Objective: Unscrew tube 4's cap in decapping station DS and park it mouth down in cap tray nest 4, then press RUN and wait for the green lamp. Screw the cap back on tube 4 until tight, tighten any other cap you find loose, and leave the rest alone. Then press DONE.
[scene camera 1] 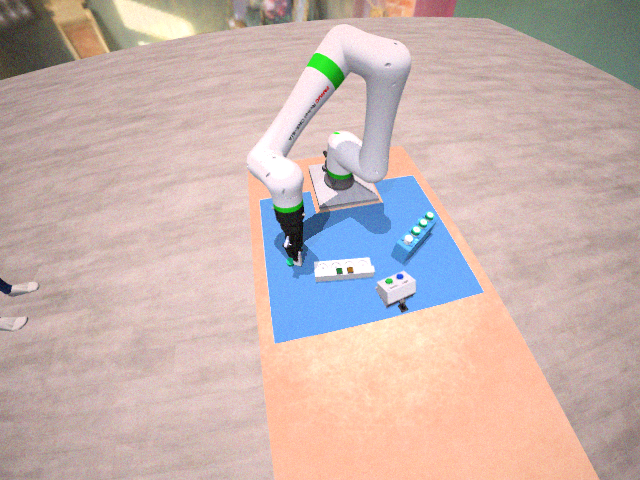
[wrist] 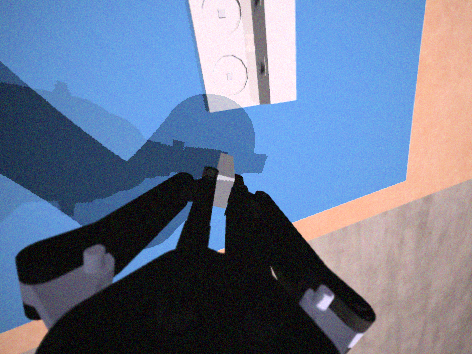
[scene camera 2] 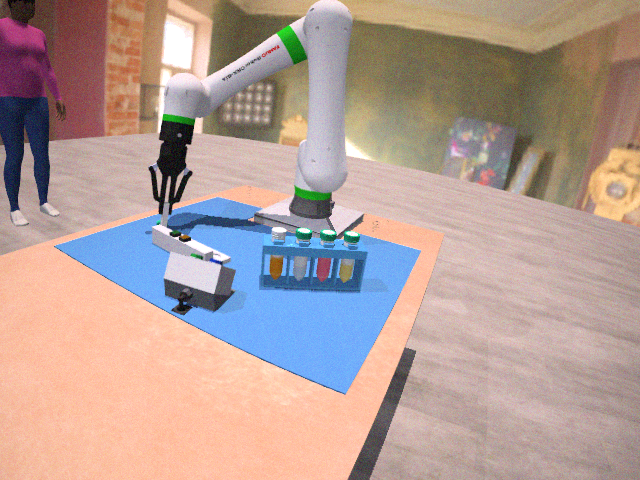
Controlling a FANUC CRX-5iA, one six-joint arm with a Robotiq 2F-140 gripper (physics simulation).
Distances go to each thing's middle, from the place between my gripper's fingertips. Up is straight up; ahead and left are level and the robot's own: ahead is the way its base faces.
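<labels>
That hand of mine is 24 cm short of the button box [scene camera 2: 205, 284], 30 cm to the right of it and 3 cm below it.
</labels>
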